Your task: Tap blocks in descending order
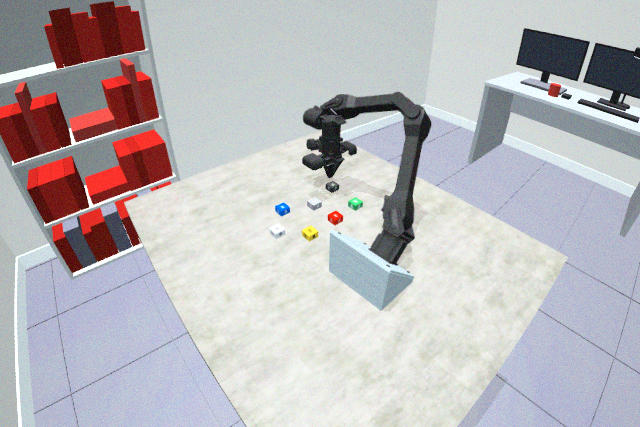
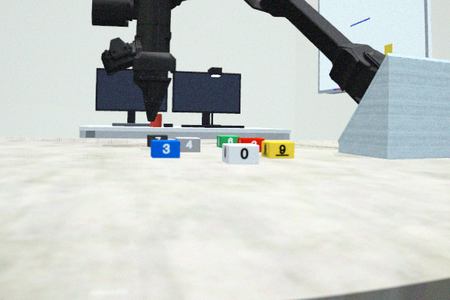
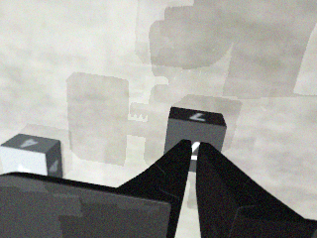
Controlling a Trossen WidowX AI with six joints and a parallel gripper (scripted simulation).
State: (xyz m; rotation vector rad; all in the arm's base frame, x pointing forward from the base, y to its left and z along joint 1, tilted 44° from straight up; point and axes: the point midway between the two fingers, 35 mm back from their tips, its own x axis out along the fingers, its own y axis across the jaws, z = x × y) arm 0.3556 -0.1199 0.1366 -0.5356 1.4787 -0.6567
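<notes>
My gripper tip is 10 mm past the black block and 30 mm above it. Also, from my gripper tip: red block (130 mm behind, 110 mm to the left, 30 mm below); green block (130 mm behind, 20 mm to the left, 30 mm below); grey block (40 mm behind, 110 mm to the left, 30 mm below).
</notes>
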